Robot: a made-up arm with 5 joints.
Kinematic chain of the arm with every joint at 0, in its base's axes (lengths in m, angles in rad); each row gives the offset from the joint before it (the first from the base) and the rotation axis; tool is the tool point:
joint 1: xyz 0 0 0.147 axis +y
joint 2: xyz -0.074 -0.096 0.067 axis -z
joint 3: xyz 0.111 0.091 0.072 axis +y
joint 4: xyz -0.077 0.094 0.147 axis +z
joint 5: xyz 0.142 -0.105 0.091 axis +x
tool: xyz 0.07 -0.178 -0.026
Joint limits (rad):
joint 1: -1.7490..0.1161
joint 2: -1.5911..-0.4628
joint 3: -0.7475..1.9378
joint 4: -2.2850..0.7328
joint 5: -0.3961..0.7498
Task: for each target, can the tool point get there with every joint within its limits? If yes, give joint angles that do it. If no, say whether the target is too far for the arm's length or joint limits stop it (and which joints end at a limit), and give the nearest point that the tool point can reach.
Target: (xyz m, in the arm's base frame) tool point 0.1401 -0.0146 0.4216
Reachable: yes | joints -0.0585 -0.9638 1.1541 -0.7160 0.4927
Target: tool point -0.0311 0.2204 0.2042
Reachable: yes | joints -0.9125 -1.4016 1.0848 0.1488 0.3318
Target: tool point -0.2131 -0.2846 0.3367
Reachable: yes | joints -0.6379 -1.2392 -0.0049 -1.3585 0.4199
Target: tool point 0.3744 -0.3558 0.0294
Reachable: no: joint limits stop it (at a limit: joint 1, joint 2, joint 3) | nearest point 0.2840 -0.0869 0.1324 | short by 0.302 m
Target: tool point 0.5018 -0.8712 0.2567
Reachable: no: too far | nearest point 0.0408 -0.3898 0.2950 | short by 0.668 m
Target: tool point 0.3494 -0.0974 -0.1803
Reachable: no: joint limits stop it (at a limit: joint 1, joint 2, joint 3, joint 5) | nearest point 0.2264 -0.0184 0.0060 | short by 0.237 m
